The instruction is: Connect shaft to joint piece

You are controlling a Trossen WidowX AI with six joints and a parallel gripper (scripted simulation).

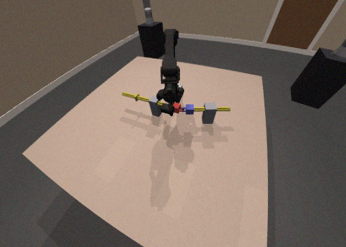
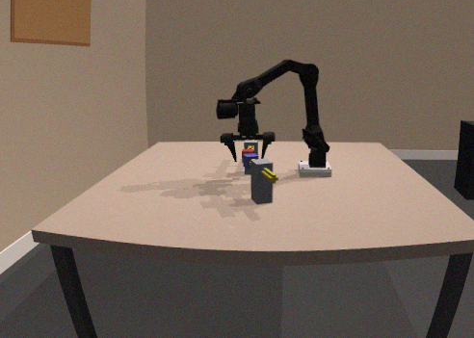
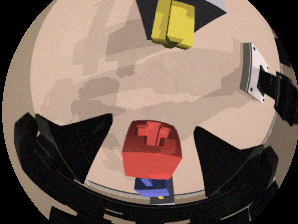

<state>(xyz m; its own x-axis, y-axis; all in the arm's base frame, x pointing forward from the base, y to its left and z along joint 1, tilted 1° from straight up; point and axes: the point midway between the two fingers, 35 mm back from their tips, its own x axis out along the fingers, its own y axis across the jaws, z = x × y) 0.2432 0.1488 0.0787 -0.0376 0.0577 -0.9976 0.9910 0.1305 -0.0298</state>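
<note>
My gripper tip is now 2 cm to the right of the red joint piece and 2 cm below it.
</note>
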